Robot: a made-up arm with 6 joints. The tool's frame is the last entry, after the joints. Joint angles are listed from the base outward. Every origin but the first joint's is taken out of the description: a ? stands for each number. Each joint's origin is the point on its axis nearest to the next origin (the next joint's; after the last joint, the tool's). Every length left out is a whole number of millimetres.
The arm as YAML. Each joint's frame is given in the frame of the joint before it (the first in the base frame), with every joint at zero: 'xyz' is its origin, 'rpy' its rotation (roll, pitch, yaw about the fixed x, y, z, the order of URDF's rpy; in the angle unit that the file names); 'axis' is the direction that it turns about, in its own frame. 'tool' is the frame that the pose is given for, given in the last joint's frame.
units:
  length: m
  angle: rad
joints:
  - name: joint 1
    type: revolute
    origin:
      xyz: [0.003, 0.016, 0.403]
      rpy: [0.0, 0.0, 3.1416]
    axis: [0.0, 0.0, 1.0]
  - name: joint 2
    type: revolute
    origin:
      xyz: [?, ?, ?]
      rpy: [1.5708, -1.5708, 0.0]
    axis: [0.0, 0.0, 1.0]
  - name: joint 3
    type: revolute
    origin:
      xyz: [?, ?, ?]
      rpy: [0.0, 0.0, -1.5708]
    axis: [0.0, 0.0, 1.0]
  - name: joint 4
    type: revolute
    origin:
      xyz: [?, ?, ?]
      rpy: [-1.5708, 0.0, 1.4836]
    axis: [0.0, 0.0, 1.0]
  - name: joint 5
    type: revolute
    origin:
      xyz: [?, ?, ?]
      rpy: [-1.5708, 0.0, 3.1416]
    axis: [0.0, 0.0, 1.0]
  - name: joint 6
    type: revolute
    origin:
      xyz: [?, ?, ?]
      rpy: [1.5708, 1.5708, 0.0]
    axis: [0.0, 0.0, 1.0]
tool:
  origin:
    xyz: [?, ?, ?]
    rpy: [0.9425, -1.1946, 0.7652]
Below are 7 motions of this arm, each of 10 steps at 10 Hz.
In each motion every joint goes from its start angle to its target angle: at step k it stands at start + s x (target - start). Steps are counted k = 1, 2, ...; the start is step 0. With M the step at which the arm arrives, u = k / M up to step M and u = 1 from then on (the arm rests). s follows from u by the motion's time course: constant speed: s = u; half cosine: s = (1 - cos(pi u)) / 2; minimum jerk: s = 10 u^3 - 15 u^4 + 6 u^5.
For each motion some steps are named. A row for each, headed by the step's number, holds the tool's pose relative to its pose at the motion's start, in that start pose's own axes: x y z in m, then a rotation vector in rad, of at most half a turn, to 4 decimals.
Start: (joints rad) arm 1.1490 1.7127 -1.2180 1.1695 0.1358 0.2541
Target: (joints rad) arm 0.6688 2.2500 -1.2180 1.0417 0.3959 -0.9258
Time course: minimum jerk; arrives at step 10
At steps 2, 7, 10:
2: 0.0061 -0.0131 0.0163 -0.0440 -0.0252 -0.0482
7: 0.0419 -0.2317 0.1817 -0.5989 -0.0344 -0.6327
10: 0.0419 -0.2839 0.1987 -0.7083 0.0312 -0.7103

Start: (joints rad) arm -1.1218 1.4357 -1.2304 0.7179 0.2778 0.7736
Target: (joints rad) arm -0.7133 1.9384 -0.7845 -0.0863 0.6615 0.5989
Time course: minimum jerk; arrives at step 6
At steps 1, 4, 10:
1: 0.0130 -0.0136 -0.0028 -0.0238 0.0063 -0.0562
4: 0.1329 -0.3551 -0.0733 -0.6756 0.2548 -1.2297
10: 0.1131 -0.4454 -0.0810 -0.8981 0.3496 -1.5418

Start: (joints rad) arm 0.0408 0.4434 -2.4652 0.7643 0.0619 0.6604
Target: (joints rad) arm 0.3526 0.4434 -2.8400 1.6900 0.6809 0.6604
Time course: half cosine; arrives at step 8
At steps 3, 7, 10:
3: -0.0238 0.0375 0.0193 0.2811 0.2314 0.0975
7: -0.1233 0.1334 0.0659 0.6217 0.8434 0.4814
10: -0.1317 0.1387 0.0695 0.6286 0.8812 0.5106

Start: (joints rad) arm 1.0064 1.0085 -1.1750 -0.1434 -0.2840 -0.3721
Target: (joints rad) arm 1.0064 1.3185 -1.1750 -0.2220 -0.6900 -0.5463
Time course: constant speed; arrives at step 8
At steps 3, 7, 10:
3: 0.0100 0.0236 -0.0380 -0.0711 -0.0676 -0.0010
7: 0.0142 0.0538 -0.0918 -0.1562 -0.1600 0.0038
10: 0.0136 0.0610 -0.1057 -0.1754 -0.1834 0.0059

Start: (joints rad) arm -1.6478 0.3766 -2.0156 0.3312 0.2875 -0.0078
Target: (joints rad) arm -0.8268 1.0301 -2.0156 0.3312 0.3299 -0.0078
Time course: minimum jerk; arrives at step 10
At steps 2, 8, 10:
2: 0.0196 -0.0164 -0.0112 0.0383 0.0490 0.0011
8: 0.1818 -0.0371 -0.3265 0.5025 0.8399 0.2211
10: 0.1799 -0.0231 -0.3482 0.5235 0.8920 0.2490

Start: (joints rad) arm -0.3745 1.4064 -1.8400 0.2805 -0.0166 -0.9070
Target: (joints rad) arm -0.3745 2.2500 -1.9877 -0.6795 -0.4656 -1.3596
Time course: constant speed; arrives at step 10
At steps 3, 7, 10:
3: 0.0340 0.0778 -0.0883 -0.4209 -0.0773 -0.0423
7: 0.0354 0.1867 -0.2263 -0.9401 -0.2880 0.0311
10: -0.0017 0.2617 -0.3421 -1.2526 -0.5339 0.1700

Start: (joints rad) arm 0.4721 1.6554 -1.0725 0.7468 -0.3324 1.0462
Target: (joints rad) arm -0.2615 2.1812 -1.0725 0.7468 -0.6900 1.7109
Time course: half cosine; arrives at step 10
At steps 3, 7, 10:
3: 0.0041 -0.0211 0.0881 0.1949 -0.1488 0.0580
7: -0.0558 -0.1239 0.3076 0.7069 -0.5563 0.3324
10: -0.0951 -0.1738 0.3634 0.8644 -0.6928 0.4618

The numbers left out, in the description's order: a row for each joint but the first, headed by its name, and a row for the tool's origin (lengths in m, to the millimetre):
joint 2: 0.011 -0.016 0.0
joint 3: 0.037 -0.187 0.0
joint 4: -0.392 0.069 0.0
joint 5: -0.008 0.003 0.0
joint 6: -0.022 -0.102 0.0
tool: 0.022 -0.009 0.0

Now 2 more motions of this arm.
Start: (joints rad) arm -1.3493 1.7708 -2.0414 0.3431 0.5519 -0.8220
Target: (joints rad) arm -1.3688 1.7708 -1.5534 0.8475 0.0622 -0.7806
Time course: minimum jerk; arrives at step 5
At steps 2, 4, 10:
2: 0.0365 0.0193 -0.0494 0.1784 0.0367 0.0389
4: 0.0851 0.0494 -0.1725 0.5476 0.1811 -0.0066
10: 0.0876 0.0518 -0.1855 0.5810 0.1987 -0.0196

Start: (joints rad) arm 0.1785 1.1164 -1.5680 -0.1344 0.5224 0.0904
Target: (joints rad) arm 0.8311 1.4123 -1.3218 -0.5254 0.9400 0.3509
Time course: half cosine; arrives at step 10
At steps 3, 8, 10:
3: 0.0292 0.0549 -0.0535 -0.1034 0.1747 0.0430
8: 0.0195 0.2205 -0.2693 -0.5912 0.5910 0.0712
10: 0.0074 0.2363 -0.3000 -0.6697 0.6201 0.0605

